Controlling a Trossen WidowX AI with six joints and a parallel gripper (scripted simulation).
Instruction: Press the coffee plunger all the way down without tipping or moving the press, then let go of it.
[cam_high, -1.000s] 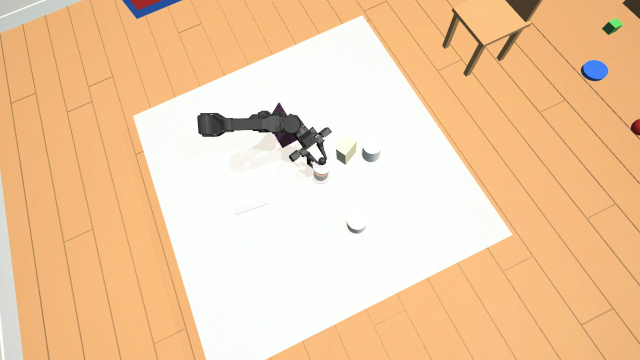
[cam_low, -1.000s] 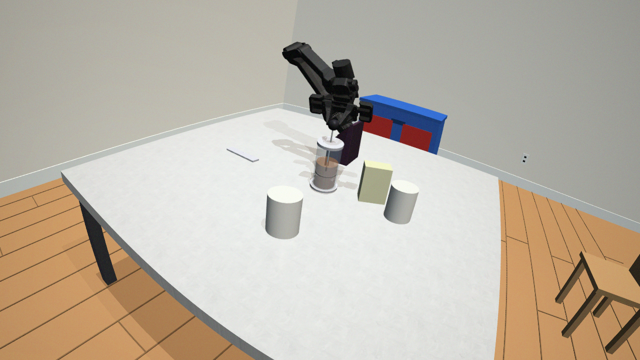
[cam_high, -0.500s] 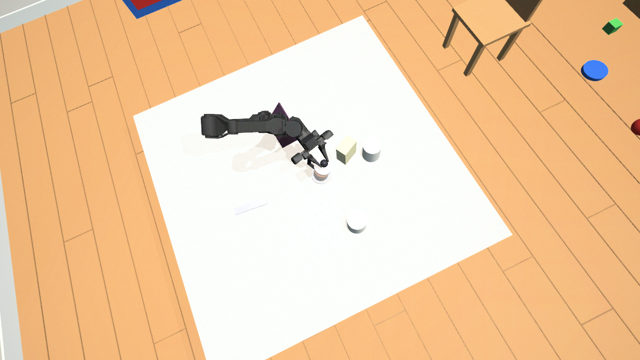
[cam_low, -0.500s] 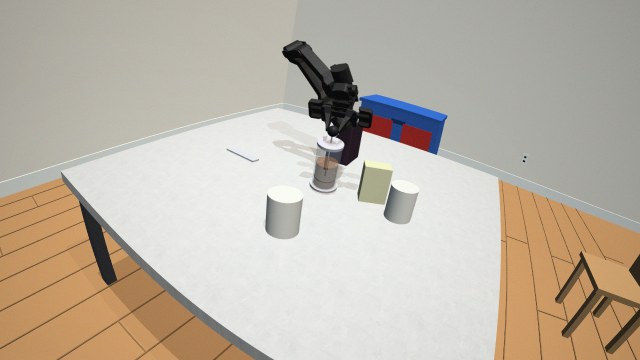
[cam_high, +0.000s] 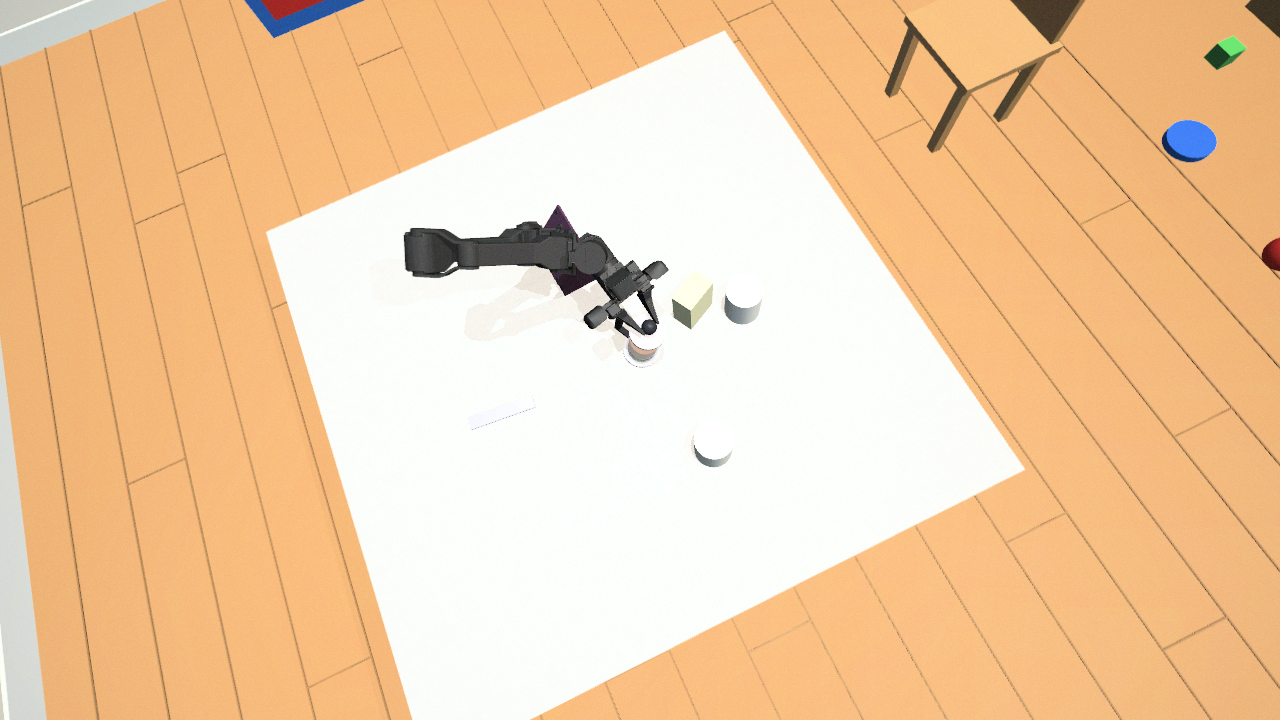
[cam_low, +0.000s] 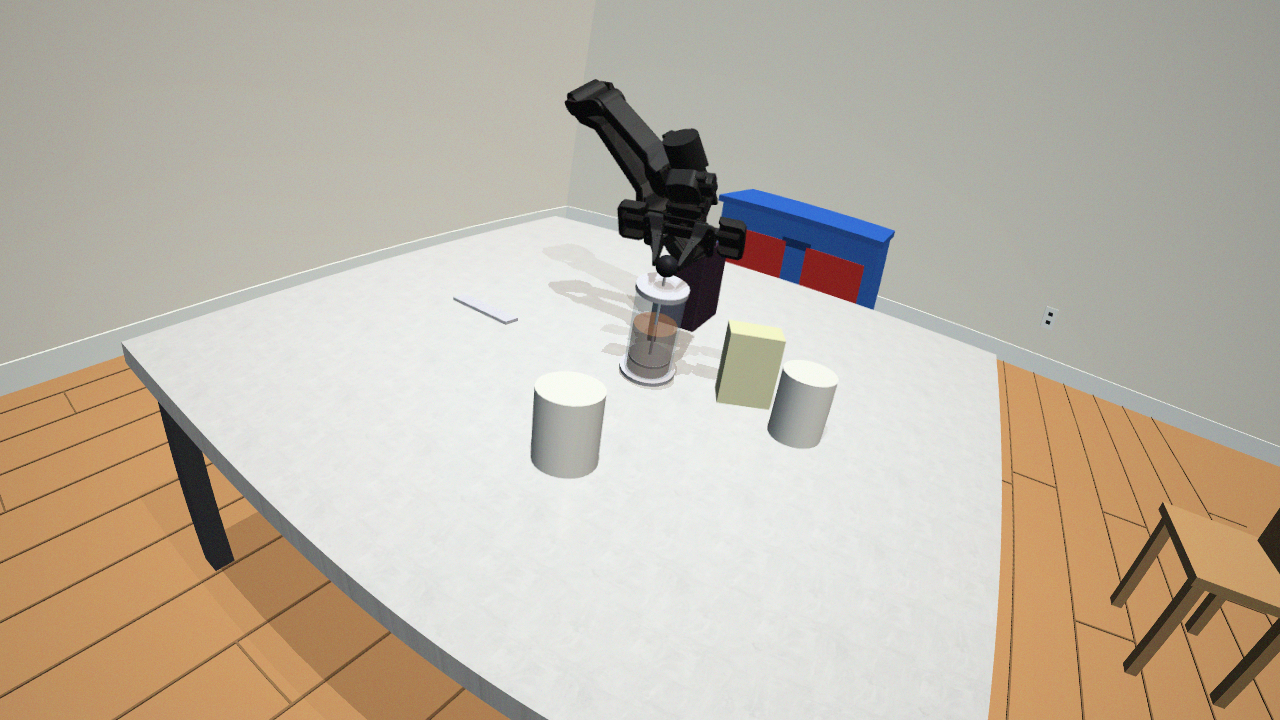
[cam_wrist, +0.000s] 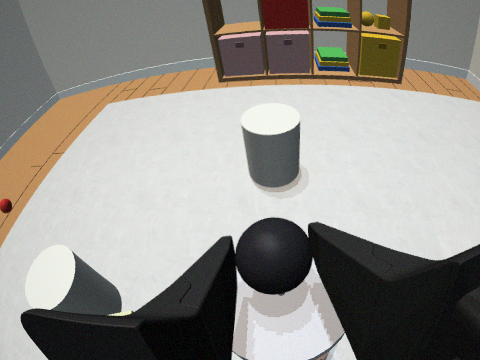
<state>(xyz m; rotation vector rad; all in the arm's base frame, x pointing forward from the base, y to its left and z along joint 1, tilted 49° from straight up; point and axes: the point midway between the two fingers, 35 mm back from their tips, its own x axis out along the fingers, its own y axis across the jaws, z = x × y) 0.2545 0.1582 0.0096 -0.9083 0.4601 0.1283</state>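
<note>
The glass coffee press is 90 mm below my gripper tip, 30 mm behind it and 20 mm to the right of it. Also, from my gripper tip: pale yellow box 130 mm below, 120 mm to the left, 80 mm behind.
</note>
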